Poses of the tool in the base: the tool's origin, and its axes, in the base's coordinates. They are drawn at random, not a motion.
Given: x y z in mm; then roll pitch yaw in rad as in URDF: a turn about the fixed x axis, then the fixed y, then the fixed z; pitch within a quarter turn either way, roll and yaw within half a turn.
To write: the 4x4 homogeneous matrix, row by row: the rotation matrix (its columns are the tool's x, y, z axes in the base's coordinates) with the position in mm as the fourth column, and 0 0 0 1 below. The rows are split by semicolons. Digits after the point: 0 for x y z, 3 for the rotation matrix.
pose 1, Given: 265 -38 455 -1.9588 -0.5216 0.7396
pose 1, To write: 0.641 0.596 -0.485 265; 0.584 0.031 0.811 -38; 0.498 -0.803 -0.328 455; 0 0 0 1
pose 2, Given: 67 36 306 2.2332 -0.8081 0.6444
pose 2, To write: 0.552 -0.086 0.829 67; 0.415 -0.834 -0.363 36; 0.723 0.545 -0.425 306; 0 0 0 1
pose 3, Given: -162 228 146 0.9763 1.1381 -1.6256
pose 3, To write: -0.023 0.518 -0.855 -162; -0.419 -0.782 -0.462 228; -0.908 0.347 0.235 146; 0 0 0 1
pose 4, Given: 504 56 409 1.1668 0.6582 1.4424
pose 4, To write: 0.101 -0.318 0.943 504; 0.785 0.608 0.121 56; -0.612 0.727 0.311 409; 0 0 0 1
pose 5, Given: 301 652 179 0.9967 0.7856 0.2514
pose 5, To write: 0.685 0.440 0.581 301; 0.176 0.674 -0.718 652; -0.707 0.594 0.384 179; 0 0 0 1
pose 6, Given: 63 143 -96 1.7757 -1.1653 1.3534
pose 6, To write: 0.085 0.005 0.996 63; 0.385 -0.922 -0.029 143; 0.919 0.386 -0.080 -96; 0 0 0 1
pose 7, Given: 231 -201 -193 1.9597 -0.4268 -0.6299
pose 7, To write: 0.736 -0.533 -0.418 231; -0.536 -0.081 -0.840 -201; 0.414 0.842 -0.345 -193; 0 0 0 1
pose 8, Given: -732 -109 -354 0.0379 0.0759 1.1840
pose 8, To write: 0.376 -0.924 0.064 -732; 0.923 0.380 0.056 -109; -0.076 0.038 0.996 -354; 0 0 0 1
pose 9, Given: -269 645 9 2.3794 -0.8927 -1.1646
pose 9, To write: 0.248 -0.877 -0.412 -269; -0.576 0.208 -0.790 645; 0.779 0.433 -0.454 9; 0 0 0 1
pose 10, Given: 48 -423 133 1.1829 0.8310 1.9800
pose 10, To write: -0.268 -0.619 0.738 48; 0.618 0.477 0.625 -423; -0.739 0.624 0.255 133; 0 0 0 1
